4 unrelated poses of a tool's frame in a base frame.
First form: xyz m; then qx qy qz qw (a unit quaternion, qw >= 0).
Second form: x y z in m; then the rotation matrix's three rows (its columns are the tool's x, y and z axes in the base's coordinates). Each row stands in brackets. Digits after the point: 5 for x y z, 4 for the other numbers.
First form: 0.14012 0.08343 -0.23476 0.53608 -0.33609 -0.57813 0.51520
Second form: [0.14012 0.08343 -0.23476], [[0.1056 0.2354 -0.9662], [-0.9560 -0.2432 -0.1638], [-0.2735 0.9410 0.1993]]
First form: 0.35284 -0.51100 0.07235 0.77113 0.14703 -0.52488 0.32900
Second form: [0.35284 -0.51100 0.07235], [[0.4058 0.5721 -0.7128], [-0.1186 -0.7403 -0.6618], [-0.9062 0.3531 -0.2325]]
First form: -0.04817 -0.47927 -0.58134 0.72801 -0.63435 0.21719 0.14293
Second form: [-0.04817 -0.47927 -0.58134], [[0.1009 -0.9857 0.1349], [-0.8615 -0.1543 -0.4837], [0.4976 -0.0674 -0.8648]]
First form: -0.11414 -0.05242 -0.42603 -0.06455 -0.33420 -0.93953 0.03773
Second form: [-0.11414 -0.05242 -0.42603], [[-0.9888 0.1140 0.0961], [-0.0278 -0.7738 0.6329], [0.1465 0.6231 0.7683]]
